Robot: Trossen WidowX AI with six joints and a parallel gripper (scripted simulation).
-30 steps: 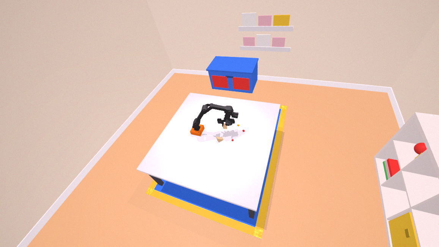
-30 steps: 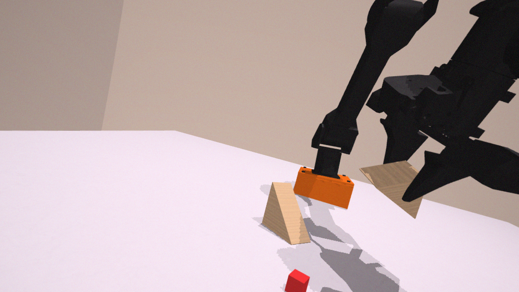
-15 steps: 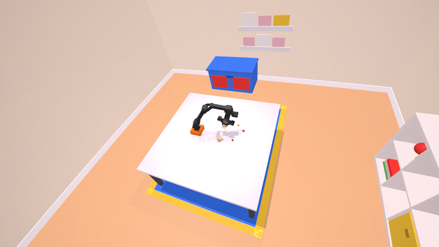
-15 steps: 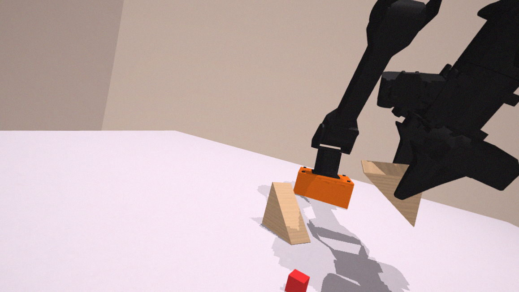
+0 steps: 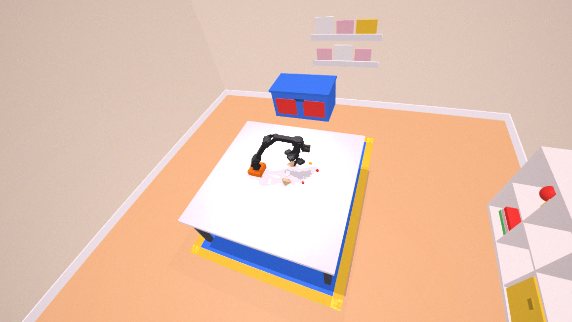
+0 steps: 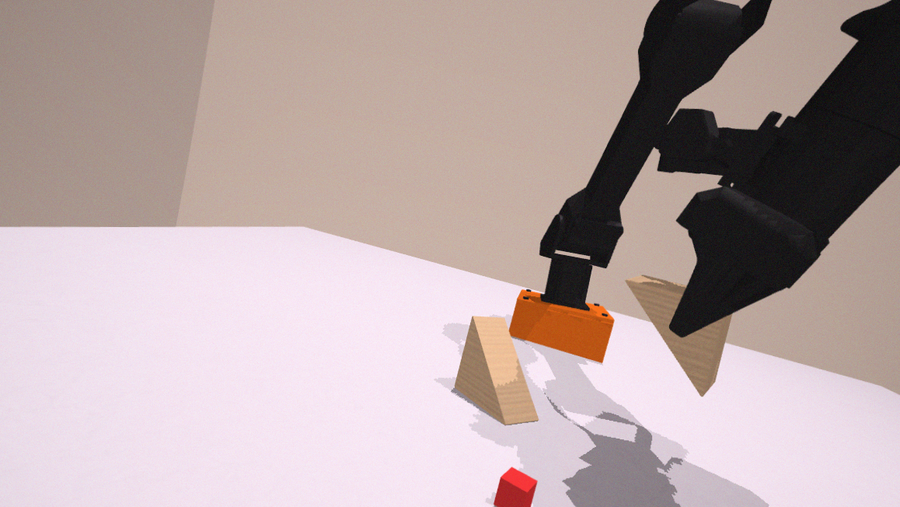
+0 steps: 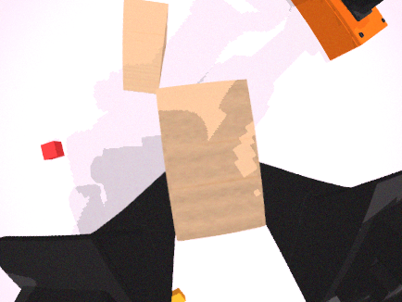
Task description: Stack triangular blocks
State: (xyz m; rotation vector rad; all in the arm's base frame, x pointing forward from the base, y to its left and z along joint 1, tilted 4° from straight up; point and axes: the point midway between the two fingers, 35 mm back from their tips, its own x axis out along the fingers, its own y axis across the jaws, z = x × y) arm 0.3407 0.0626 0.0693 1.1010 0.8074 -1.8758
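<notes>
Right now my gripper tip is 11 cm short of the red cube, 10 cm to the left of it and 10 cm above it.
</notes>
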